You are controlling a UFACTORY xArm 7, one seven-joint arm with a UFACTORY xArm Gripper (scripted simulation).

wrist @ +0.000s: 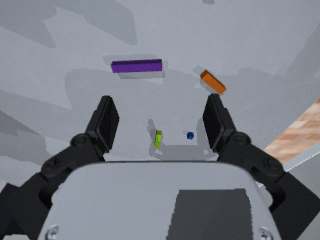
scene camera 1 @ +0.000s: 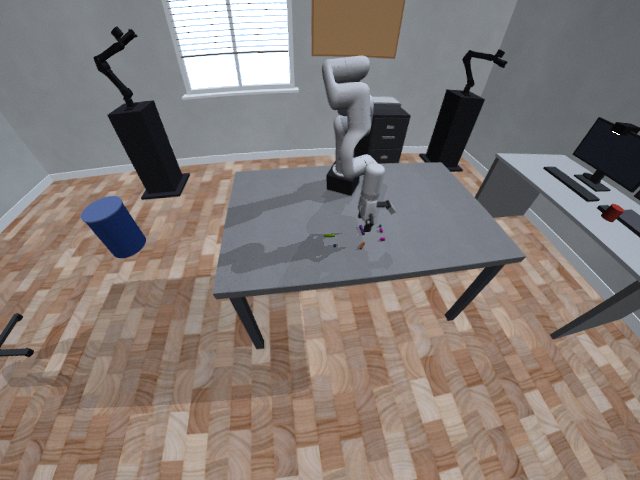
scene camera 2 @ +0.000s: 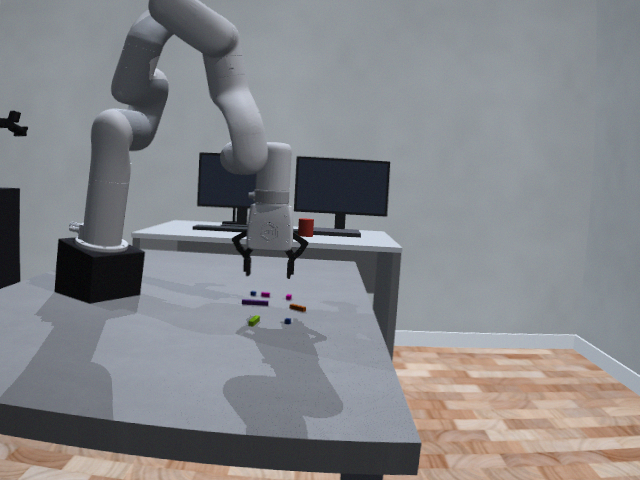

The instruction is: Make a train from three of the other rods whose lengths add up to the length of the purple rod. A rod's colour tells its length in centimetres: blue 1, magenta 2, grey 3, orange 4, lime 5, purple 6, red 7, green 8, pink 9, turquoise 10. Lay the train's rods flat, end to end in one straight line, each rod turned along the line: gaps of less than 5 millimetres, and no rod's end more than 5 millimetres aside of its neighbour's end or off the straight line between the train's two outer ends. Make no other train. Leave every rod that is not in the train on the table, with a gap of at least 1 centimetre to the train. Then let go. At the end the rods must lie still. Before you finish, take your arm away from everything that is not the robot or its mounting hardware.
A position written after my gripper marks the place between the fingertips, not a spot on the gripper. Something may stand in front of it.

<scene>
I see my gripper (scene camera 2: 268,276).
My gripper is seen too in the wrist view (wrist: 160,106).
</scene>
